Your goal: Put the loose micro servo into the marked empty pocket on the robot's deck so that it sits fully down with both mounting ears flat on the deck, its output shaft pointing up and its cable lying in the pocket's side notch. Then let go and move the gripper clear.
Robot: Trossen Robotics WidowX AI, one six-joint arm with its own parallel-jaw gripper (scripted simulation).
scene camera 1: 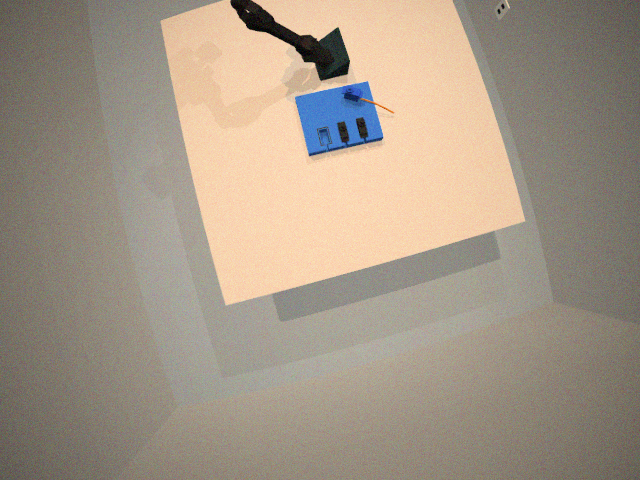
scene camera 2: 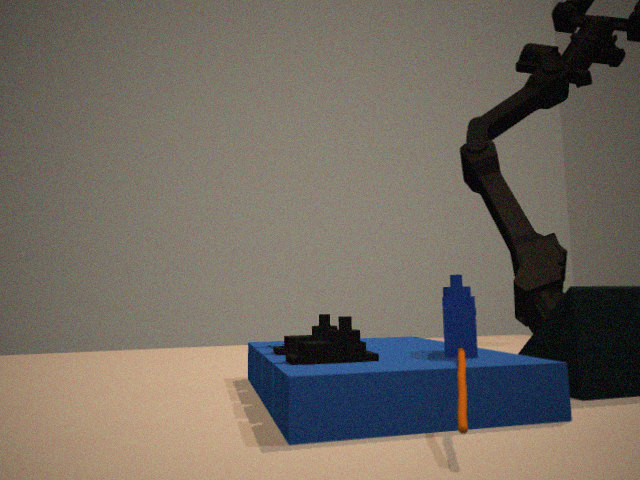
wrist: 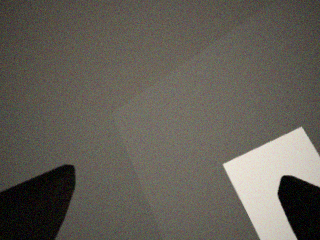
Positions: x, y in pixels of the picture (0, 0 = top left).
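I see a blue micro servo (scene camera 2: 460, 335), and it is 0.47 m from the lens. A blue deck (scene camera 2: 504, 389) is there as well, 0.43 m from the lens.
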